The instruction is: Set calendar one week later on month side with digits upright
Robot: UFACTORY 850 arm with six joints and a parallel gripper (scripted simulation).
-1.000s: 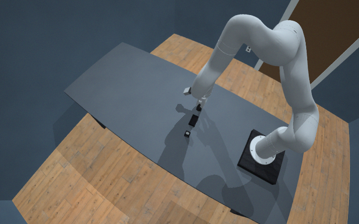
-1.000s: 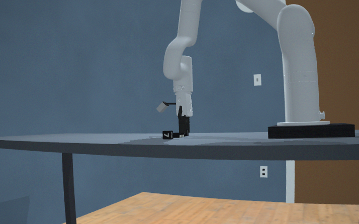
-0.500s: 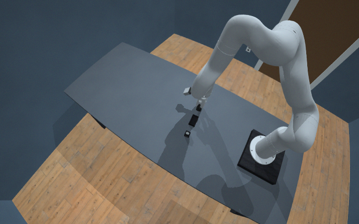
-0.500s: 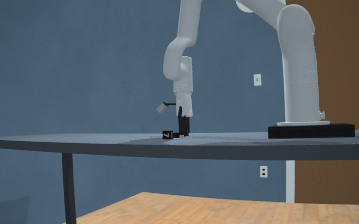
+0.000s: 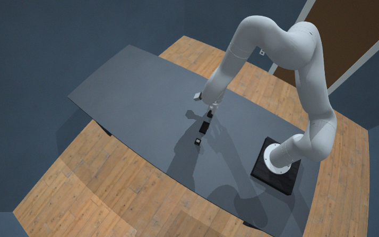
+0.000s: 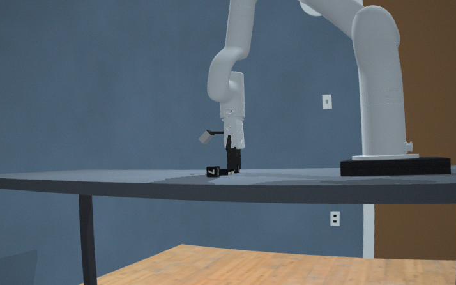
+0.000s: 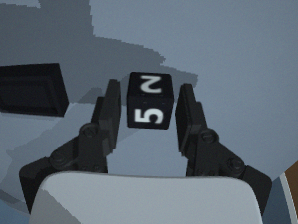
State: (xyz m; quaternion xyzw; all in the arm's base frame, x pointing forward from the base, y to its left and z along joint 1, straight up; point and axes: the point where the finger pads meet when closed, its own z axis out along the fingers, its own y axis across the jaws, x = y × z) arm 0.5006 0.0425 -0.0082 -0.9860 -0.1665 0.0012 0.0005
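My gripper is now 100 mm to the right of the black tray, 40 mm past it and 20 mm above it. Also, from my hand: calendar cube (200 mm to the left, 70 mm behind, 10 mm below).
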